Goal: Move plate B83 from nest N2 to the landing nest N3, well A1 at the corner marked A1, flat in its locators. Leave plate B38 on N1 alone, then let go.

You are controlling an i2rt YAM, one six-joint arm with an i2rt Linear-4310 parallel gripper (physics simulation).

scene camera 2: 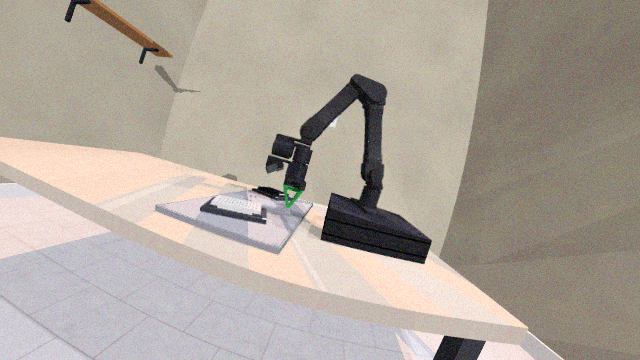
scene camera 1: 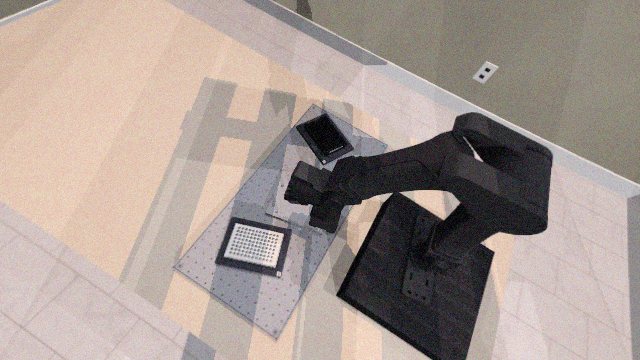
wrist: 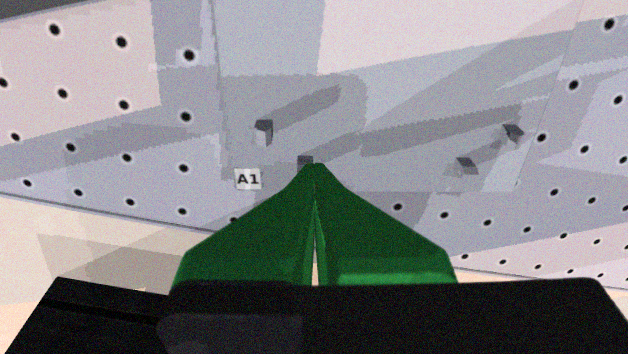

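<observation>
A white many-welled plate [scene camera 1: 255,245] [scene camera 2: 235,204] sits in a dark nest frame at one end of the perforated board [scene camera 1: 200,260] [scene camera 2: 280,242] [wrist: 95,65]. A dark plate [scene camera 1: 325,134] [scene camera 2: 270,192] sits in a dark nest at the other end. Which is B83 or B38 cannot be read. Between them lies a pale nest [scene camera 1: 291,162] [wrist: 285,100] with an A1 label [wrist: 247,179] and small locator blocks [wrist: 263,132]; no plate shows on it. My gripper [scene camera 2: 289,205] [wrist: 314,177] is shut and empty, its green tips above this nest near the A1 end. In scene camera 1 the wrist hides the fingers.
The arm's black base block [scene camera 1: 420,300] [scene camera 2: 375,227] stands beside the board on the wooden table [scene camera 1: 100,125] [scene camera 2: 360,285]. A wooden shelf [scene camera 2: 125,30] is on the wall, far from the arm. Striped shadows cross the board and table.
</observation>
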